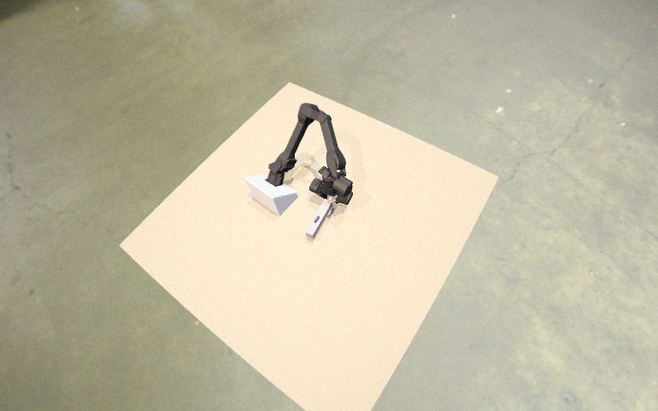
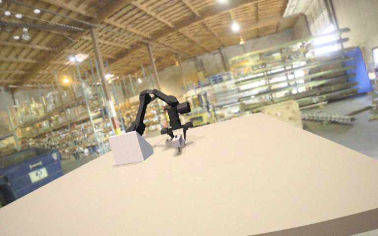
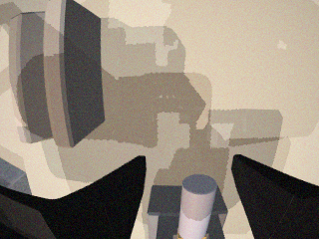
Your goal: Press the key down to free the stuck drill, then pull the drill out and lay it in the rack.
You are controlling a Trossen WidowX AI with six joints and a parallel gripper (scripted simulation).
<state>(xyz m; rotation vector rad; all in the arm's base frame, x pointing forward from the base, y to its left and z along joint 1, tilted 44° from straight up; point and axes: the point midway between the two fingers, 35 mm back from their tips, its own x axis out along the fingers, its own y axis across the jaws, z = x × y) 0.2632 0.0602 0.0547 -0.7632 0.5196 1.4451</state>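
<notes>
My gripper tip is 1 cm short of the drill, 5 cm to the left of it and 3 cm below it. Round my gripper tip: rack 8 cm behind, 4 cm to the left; blue key 2 cm ahead, 14 cm to the right, 3 cm above; housing block 1 cm ahead, 11 cm to the right, 3 cm above.
</notes>
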